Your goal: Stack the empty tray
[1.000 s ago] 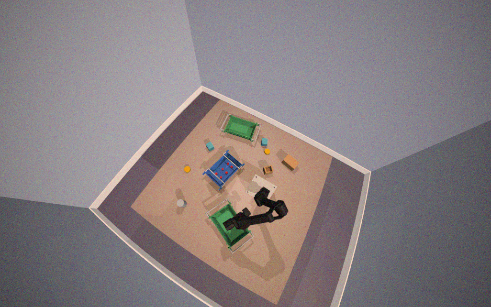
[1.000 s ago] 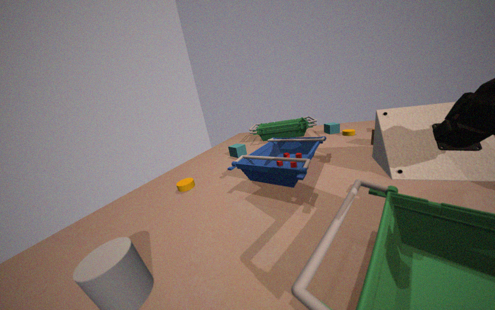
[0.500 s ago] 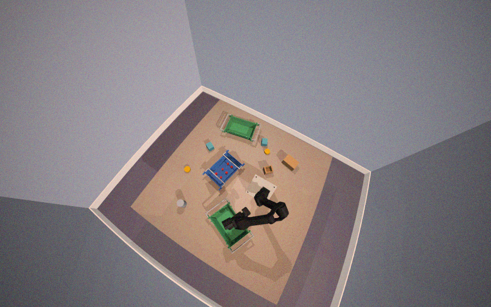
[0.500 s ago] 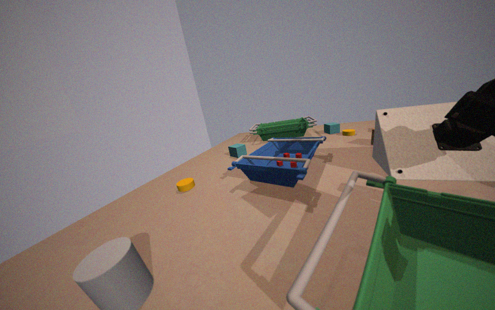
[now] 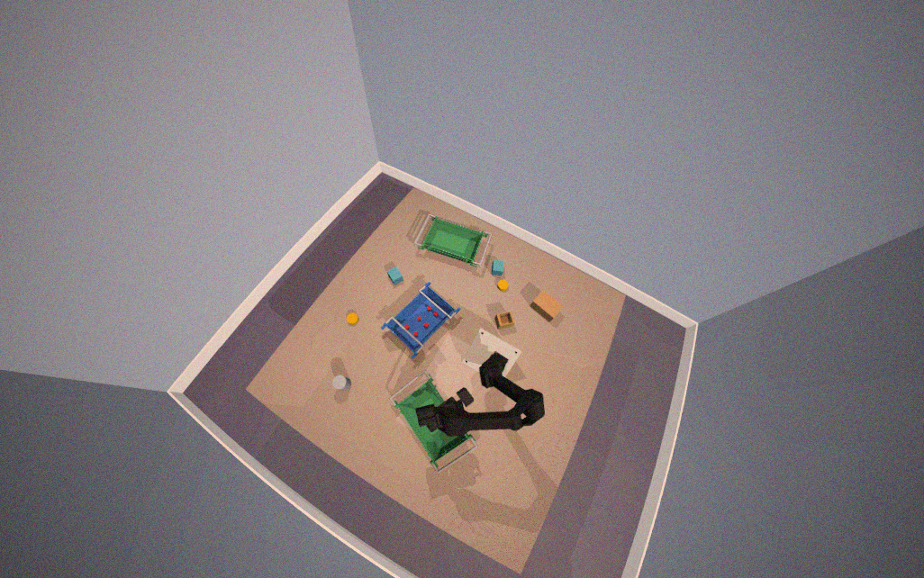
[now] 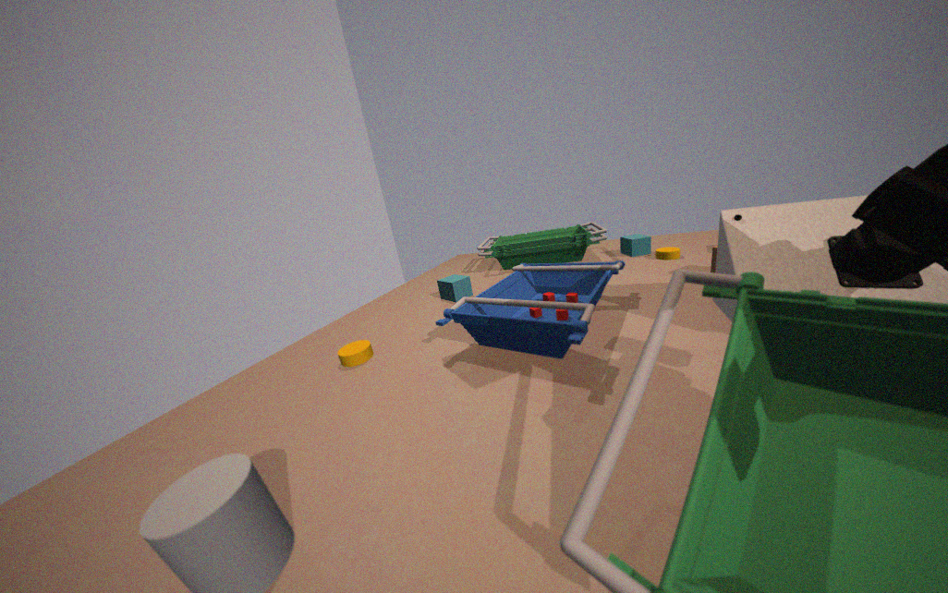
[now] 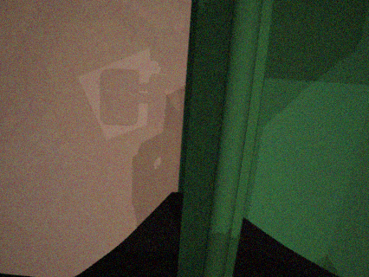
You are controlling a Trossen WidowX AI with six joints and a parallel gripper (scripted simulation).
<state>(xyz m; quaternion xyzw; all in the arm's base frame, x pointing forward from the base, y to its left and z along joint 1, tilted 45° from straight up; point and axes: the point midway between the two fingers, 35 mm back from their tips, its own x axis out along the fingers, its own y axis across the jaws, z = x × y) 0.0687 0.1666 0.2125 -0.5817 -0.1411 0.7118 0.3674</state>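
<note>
Now: the green tray 30 mm ahead of my gripper tip and 70 mm to the left of it. The rest, counted from my gripper tip: grey cylinder (410 mm ahead, 160 mm to the left, 40 mm below); small brown box (450 mm to the right, 60 mm below).
</note>
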